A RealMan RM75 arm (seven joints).
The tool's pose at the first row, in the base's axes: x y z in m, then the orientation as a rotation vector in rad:
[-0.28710 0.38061 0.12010 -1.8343 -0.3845 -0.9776]
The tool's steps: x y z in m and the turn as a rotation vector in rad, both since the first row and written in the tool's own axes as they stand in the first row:
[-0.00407 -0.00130 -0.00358 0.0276 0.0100 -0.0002]
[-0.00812 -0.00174 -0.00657 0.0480 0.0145 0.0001]
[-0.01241 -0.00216 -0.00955 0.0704 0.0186 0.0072]
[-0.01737 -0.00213 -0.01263 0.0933 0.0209 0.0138]
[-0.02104 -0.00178 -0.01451 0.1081 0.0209 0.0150]
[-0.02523 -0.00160 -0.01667 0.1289 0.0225 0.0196]
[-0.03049 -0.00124 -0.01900 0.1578 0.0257 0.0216]
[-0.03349 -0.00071 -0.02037 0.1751 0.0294 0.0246]
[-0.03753 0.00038 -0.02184 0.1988 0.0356 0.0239]
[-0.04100 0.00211 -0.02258 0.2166 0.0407 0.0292]
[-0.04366 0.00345 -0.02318 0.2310 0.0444 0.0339]
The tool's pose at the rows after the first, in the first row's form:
[-0.29209 0.37874 0.11848 -1.8039 -0.3903 -0.9767]
[-0.29626 0.37697 0.11623 -1.7831 -0.3958 -0.9732]
[-0.30056 0.37525 0.11378 -1.7609 -0.3959 -0.9639]
[-0.30504 0.37333 0.11056 -1.7393 -0.3977 -0.9532]
[-0.30796 0.37210 0.10790 -1.7260 -0.4026 -0.9470]
[-0.31145 0.37079 0.10500 -1.7065 -0.4058 -0.9378]
[-0.31556 0.36942 0.10121 -1.6788 -0.4136 -0.9288]
[-0.31772 0.36845 0.09885 -1.6614 -0.4155 -0.9236]
[-0.32022 0.36730 0.09538 -1.6366 -0.4217 -0.9207]
[-0.32163 0.36639 0.09180 -1.6181 -0.4208 -0.9150]
[-0.32271 0.36566 0.08906 -1.6033 -0.4199 -0.9097]

